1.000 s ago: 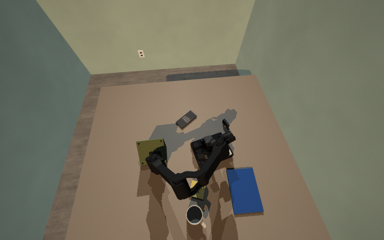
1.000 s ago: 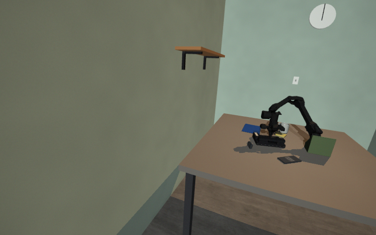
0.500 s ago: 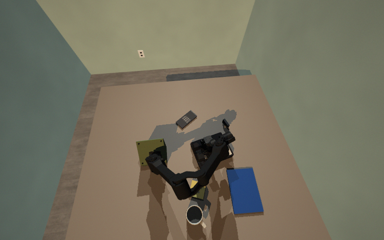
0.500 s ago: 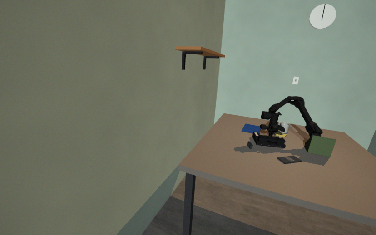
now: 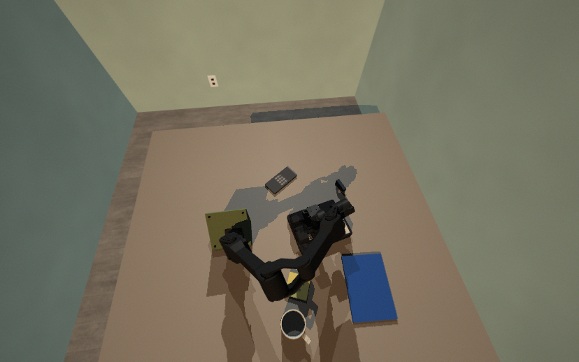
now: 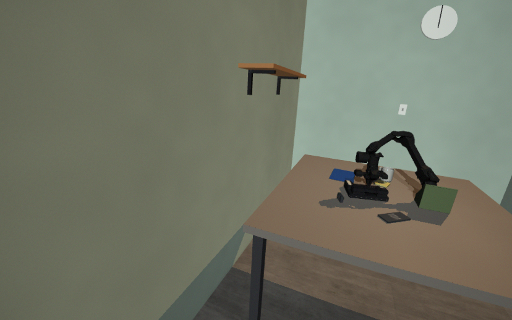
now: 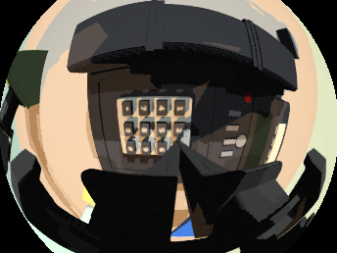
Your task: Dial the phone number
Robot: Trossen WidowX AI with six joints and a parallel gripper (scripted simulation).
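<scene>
Right now the black desk phone is 20 mm ahead of my hand, 40 mm to the left of it and 40 mm below it. The rest, counted from my hand: handset (90 mm to the left, 20 mm below); blue book (160 mm ahead, 210 mm to the right, 60 mm below); yellow note (100 mm behind, 180 mm to the right, 60 mm below).
</scene>
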